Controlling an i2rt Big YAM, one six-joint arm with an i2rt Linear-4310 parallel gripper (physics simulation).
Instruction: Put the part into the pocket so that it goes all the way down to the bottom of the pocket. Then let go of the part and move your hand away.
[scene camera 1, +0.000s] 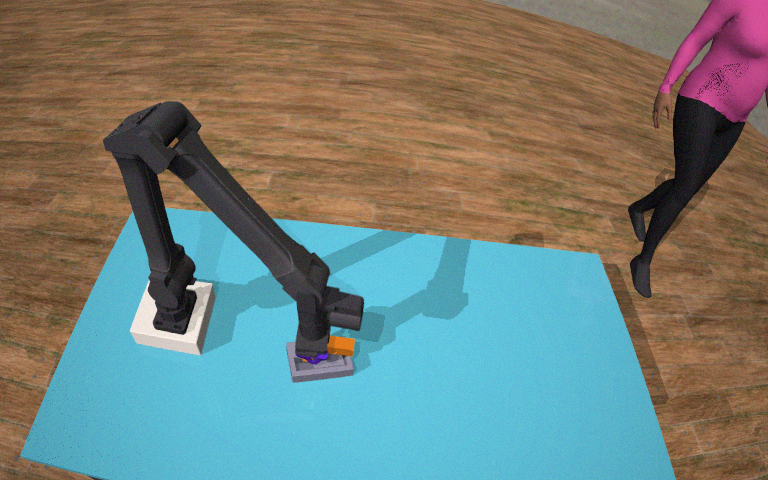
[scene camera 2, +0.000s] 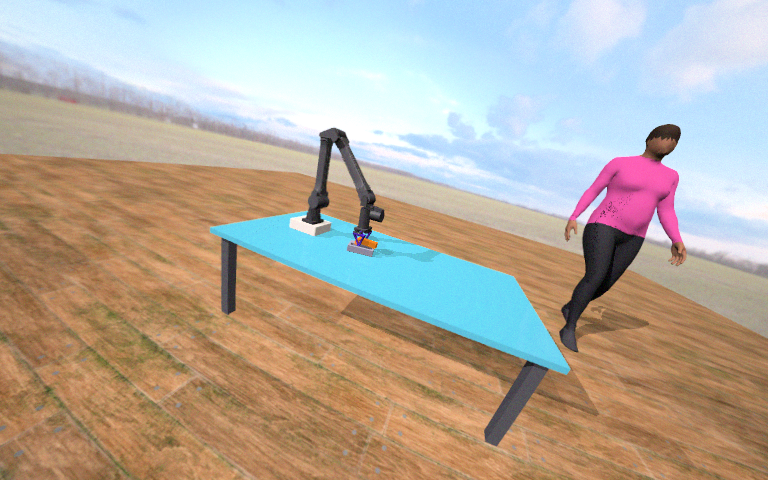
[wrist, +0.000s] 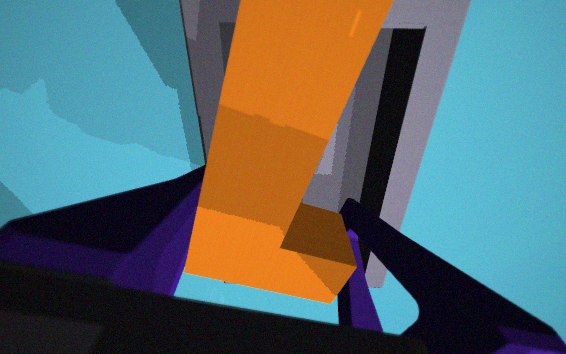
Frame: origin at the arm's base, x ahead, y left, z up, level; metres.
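Seen in the pictures: gripper, fingertip midpoint: (scene camera 1: 315, 351) (scene camera 2: 360, 244) (wrist: 280, 192); arm's base, link origin: (scene camera 1: 175, 311) (scene camera 2: 312, 221).
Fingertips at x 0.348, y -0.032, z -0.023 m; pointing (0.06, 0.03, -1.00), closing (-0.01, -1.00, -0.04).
Pixels of each thing's top centre, then the offset from my fingertips to it. "spot": a spot on its surface instead. Level surfaces: height alone.
- orange part, top centre: (wrist: 311, 177) (scene camera 1: 329, 346) (scene camera 2: 366, 240) 0.030 m ahead, 0.001 m right, 0.034 m up
- grey pocket block, top centre: (wrist: 310, 181) (scene camera 1: 319, 355) (scene camera 2: 361, 245) 0.011 m ahead, 0.010 m right, 0.002 m up
- open pocket, surface spot: (wrist: 390, 114) spot: 0.045 m ahead, 0.035 m right, 0.012 m down
- blue table, surface height: 0.034 m down
My gripper (scene camera 1: 314, 358) (scene camera 2: 360, 237) (wrist: 280, 192) has purple fingers and is shut on the orange part (scene camera 1: 340, 346) (scene camera 2: 370, 242) (wrist: 275, 114), a long flat block. It holds the part low over the grey pocket block (scene camera 1: 322, 370) (scene camera 2: 361, 250) (wrist: 428, 95). The part lies askew to the pocket: in the wrist view it crosses the opening at an angle, and a dark strip of open pocket (wrist: 390, 114) shows to its right. In scene camera 1 the part's free end sticks out above the block's far right rim. The arm hides the end that I hold.
The pocket block sits on a blue table (scene camera 1: 477, 361) (scene camera 2: 452, 294). The arm's white base (scene camera 1: 172, 323) (scene camera 2: 310, 225) stands to the left. A person in a pink top (scene camera 1: 669, 196) (scene camera 2: 622, 207) stands on the wooden floor, off the table's right side.
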